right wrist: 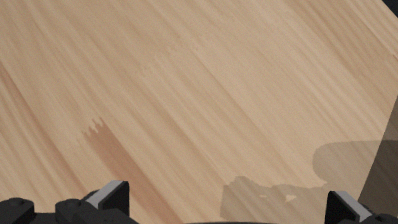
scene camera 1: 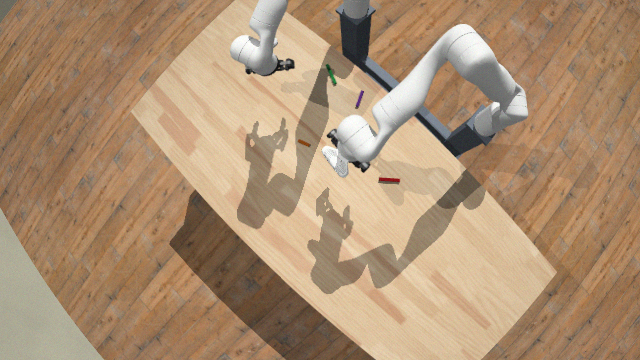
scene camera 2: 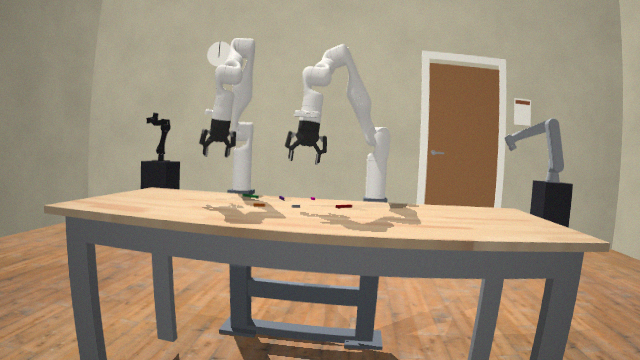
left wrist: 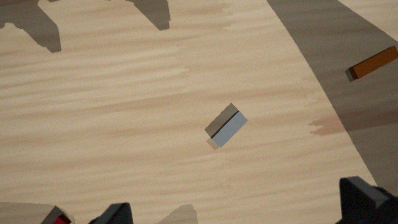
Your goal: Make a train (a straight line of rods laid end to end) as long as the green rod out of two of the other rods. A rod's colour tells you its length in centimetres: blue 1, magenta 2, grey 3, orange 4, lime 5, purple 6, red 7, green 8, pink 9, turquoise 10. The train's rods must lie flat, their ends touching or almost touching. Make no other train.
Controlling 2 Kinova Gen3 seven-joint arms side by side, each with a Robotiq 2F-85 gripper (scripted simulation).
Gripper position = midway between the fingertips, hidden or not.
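The scene includes a dark base rail (scene camera 2: 257, 287), which is visible in scene camera 1 too (scene camera 1: 366, 63). The robot's left gripper (scene camera 2: 303, 162) can be seen, and so can the right gripper (scene camera 2: 215, 156).
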